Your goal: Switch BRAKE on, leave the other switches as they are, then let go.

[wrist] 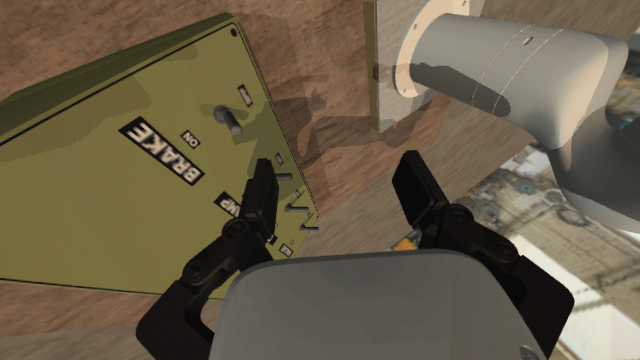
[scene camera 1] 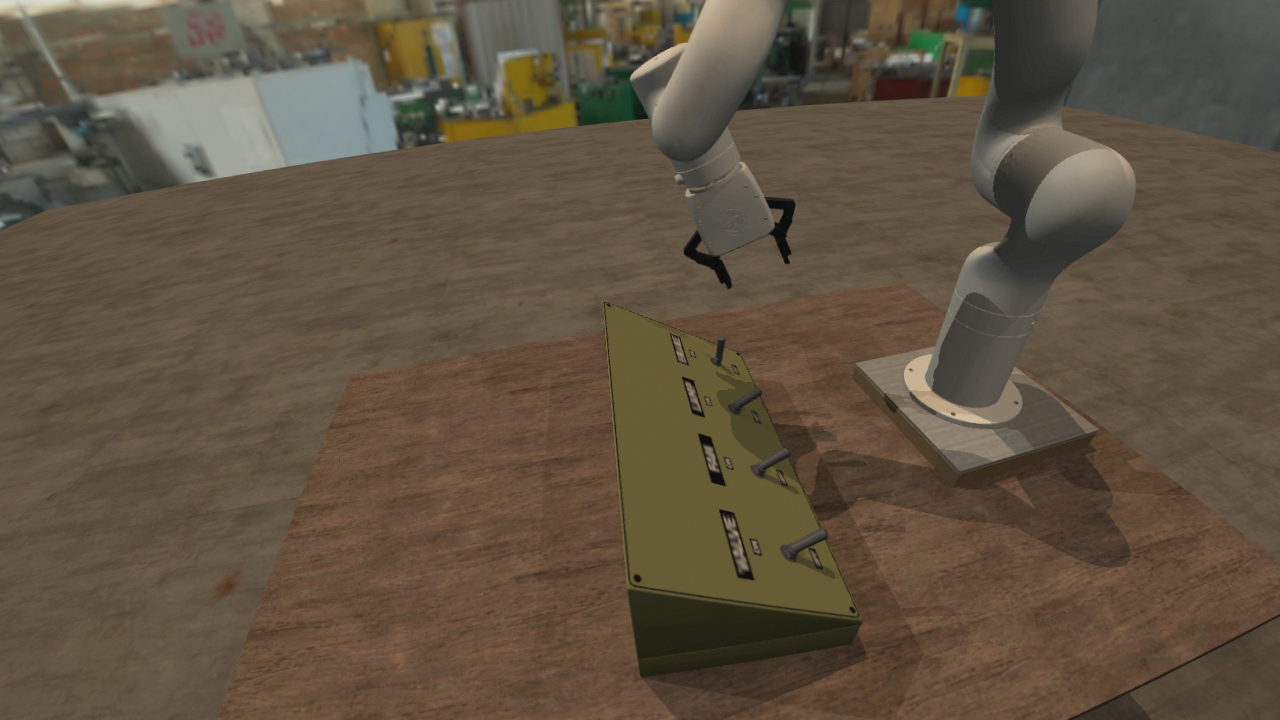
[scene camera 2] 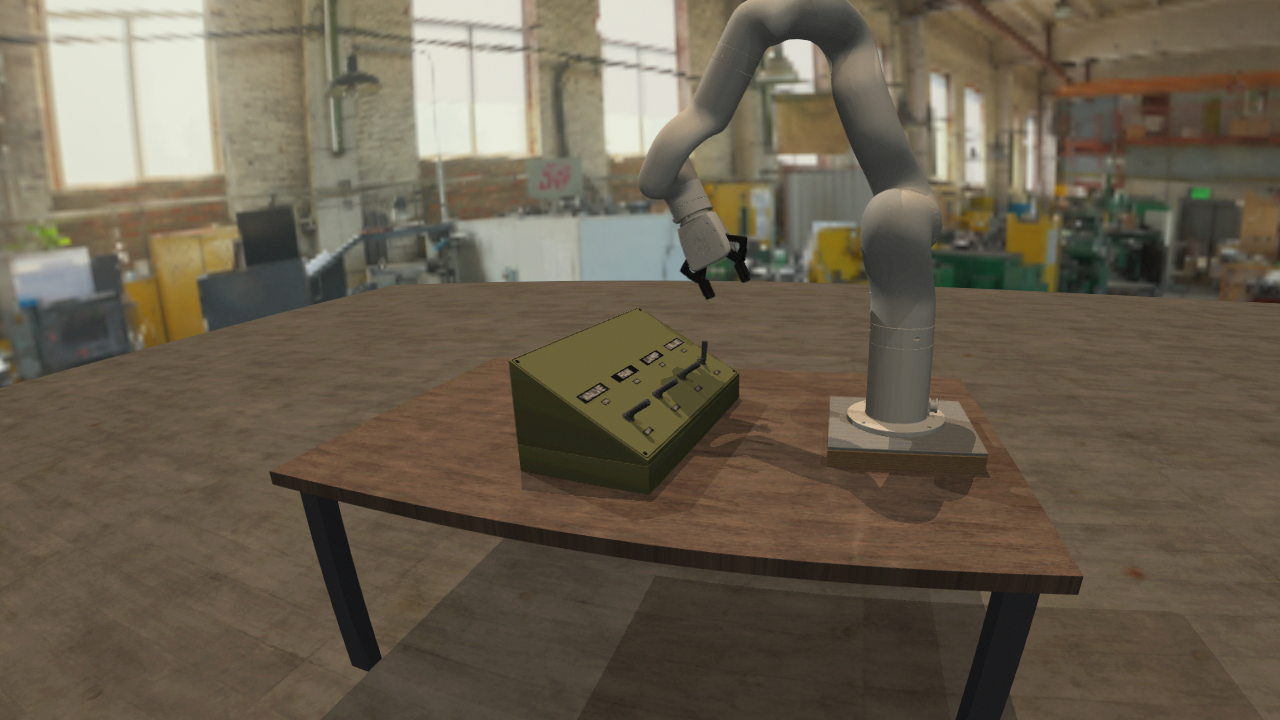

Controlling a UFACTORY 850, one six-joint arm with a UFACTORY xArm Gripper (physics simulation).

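The BRAKE lever (scene camera 1: pixel 719 350) (scene camera 2: pixel 704 352) (wrist: pixel 228 120) is at the far end of the green sloped switch box (scene camera 1: pixel 662 492) (scene camera 2: pixel 572 429) (wrist: pixel 100 215). It stands nearly upright, tilted to the ON side, unlike the others. The LAMP lever (scene camera 1: pixel 746 400) (scene camera 2: pixel 690 369) (wrist: pixel 284 176), FAN lever (scene camera 1: pixel 770 462) (scene camera 2: pixel 665 389) (wrist: pixel 298 209) and VALVE lever (scene camera 1: pixel 805 543) (scene camera 2: pixel 636 410) (wrist: pixel 311 229) lean toward their OFF labels. My gripper (scene camera 1: pixel 758 274) (scene camera 2: pixel 726 288) (wrist: pixel 336 169) is open and empty, above the BRAKE end and apart from the levers. In the wrist view one finger hides part of the LAMP label.
The box stands on a brown wooden table (scene camera 1: pixel 429 537) (scene camera 2: pixel 760 510). The arm's mounting plate (scene camera 1: pixel 1056 425) (scene camera 2: pixel 962 438) (wrist: pixel 387 100) is on the same table, across from the box's lower edge. The lower part of the arm rises from it.
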